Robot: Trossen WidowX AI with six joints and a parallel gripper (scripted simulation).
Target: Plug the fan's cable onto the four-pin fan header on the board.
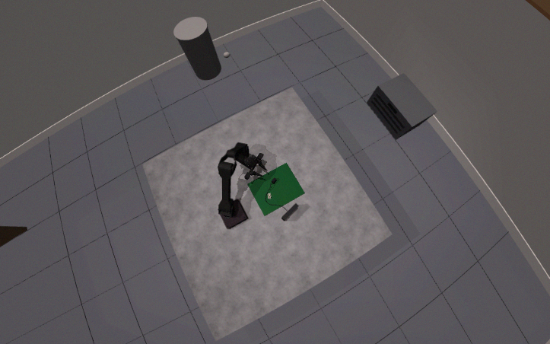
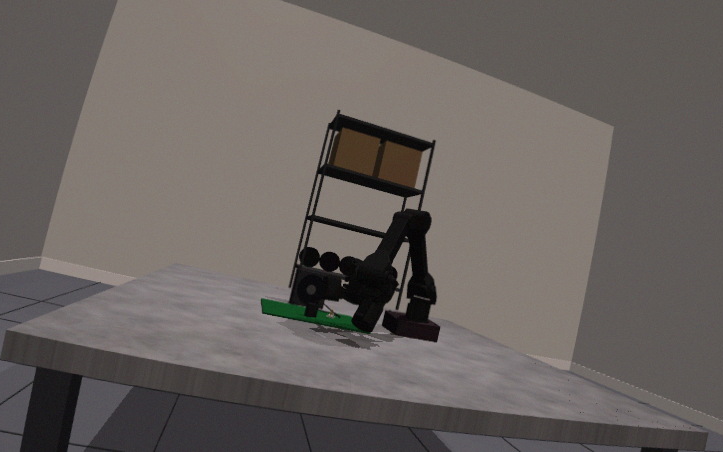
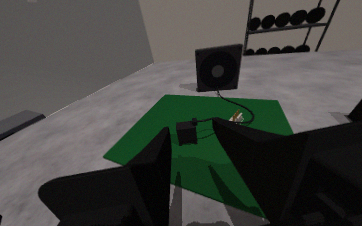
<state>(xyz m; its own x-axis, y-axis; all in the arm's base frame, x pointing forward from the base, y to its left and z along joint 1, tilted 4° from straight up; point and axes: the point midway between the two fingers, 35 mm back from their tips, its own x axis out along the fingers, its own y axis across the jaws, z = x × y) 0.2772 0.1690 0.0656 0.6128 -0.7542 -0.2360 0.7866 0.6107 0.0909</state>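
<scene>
My gripper tip is now 7 cm above the black plug, 5 cm to the left of it and 4 cm short of it. The rest, counted from my gripper tip: black fan (27 cm to the right, 5 cm ahead, 3 cm below); then white four-pin header (13 cm to the right, 9 cm below, 3 cm behind); then green board (10 cm to the right, 10 cm below, 3 cm ahead).
</scene>
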